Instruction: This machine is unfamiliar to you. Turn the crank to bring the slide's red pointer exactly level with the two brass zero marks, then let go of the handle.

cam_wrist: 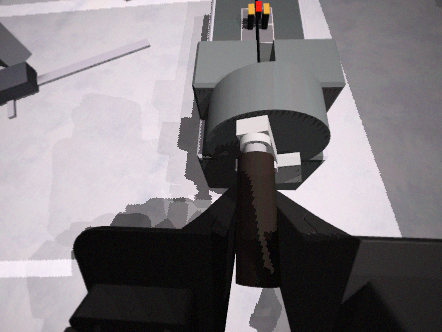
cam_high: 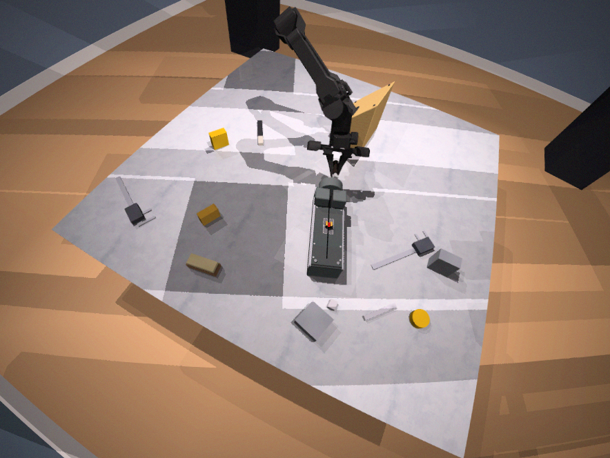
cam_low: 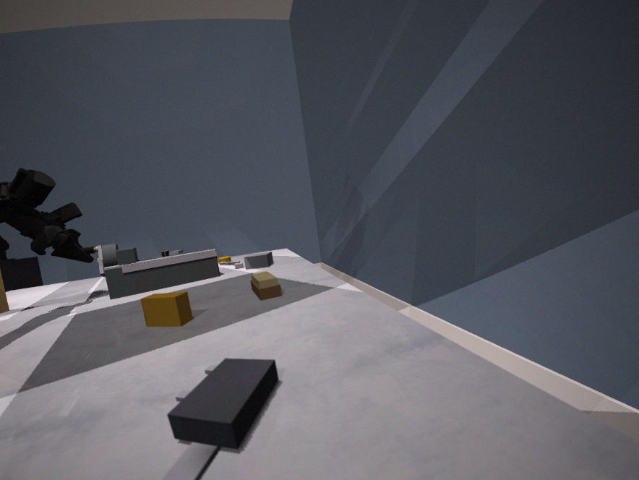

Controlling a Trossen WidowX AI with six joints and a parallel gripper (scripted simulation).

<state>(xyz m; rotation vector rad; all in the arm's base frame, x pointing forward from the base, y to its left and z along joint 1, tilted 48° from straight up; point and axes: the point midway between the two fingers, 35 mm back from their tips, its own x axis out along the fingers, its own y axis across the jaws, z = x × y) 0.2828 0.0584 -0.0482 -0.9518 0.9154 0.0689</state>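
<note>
My gripper tip is now 30 mm below the dark brown crank handle, 10 mm to the left of it and 10 mm past it. Also, from my gripper tip: tan block 420 mm ahead, 180 mm to the right, 80 mm below; yellow cube 450 mm to the right, 60 mm below, 20 mm ahead; red pointer 160 mm ahead, 60 mm to the left, 10 mm below.
</note>
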